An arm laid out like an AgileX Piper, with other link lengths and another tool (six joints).
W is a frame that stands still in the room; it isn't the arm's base.
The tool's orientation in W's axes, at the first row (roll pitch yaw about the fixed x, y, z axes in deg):
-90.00 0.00 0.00
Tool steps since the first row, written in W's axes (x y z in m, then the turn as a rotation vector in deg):
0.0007 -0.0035 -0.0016 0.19 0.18 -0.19
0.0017 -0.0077 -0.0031 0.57 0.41 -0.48
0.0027 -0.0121 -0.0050 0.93 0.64 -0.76
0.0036 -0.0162 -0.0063 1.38 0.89 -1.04
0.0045 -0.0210 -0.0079 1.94 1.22 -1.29
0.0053 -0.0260 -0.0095 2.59 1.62 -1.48
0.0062 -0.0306 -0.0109 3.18 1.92 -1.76
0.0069 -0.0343 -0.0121 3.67 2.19 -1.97
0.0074 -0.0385 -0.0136 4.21 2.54 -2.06
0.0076 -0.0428 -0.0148 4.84 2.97 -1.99
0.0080 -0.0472 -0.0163 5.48 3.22 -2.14
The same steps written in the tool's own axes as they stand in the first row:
0.0007 0.0016 -0.0035 0.19 0.19 0.18
0.0017 0.0031 -0.0077 0.57 0.48 0.41
0.0027 0.0050 -0.0121 0.93 0.76 0.64
0.0036 0.0063 -0.0162 1.38 1.04 0.89
0.0045 0.0079 -0.0210 1.94 1.29 1.22
0.0053 0.0095 -0.0260 2.59 1.48 1.62
0.0062 0.0109 -0.0306 3.18 1.76 1.92
0.0069 0.0121 -0.0343 3.67 1.97 2.19
0.0074 0.0136 -0.0385 4.21 2.06 2.54
0.0076 0.0148 -0.0428 4.84 1.99 2.97
0.0080 0.0163 -0.0472 5.48 2.14 3.22

